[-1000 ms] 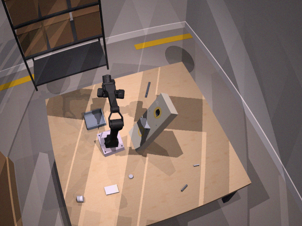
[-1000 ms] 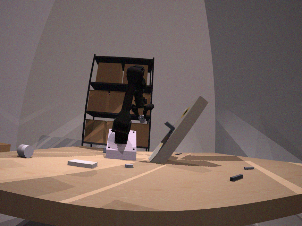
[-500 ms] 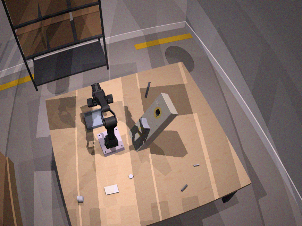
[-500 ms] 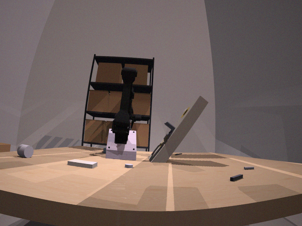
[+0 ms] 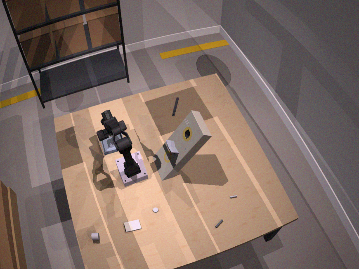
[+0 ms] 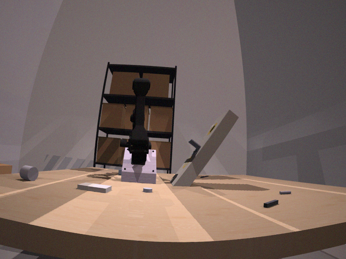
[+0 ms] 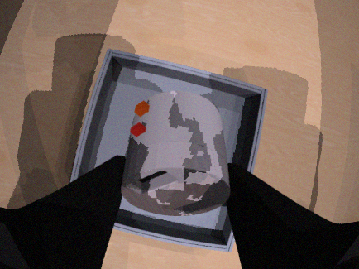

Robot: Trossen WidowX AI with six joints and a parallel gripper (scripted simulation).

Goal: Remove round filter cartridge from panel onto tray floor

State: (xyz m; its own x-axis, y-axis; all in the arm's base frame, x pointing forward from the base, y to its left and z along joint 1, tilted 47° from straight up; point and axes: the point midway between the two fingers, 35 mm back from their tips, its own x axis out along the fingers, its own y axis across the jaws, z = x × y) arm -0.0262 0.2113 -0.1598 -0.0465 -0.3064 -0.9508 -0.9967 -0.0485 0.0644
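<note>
The grey tray lies 10 mm to the left of my gripper tip and 110 mm below it. Also, from my gripper tip: pin: 520 mm ahead, 670 mm to the right, 110 mm below; flat block: 100 mm behind, 590 mm to the right, 110 mm below; round grey filter cartridge: right at my gripper tip.
</note>
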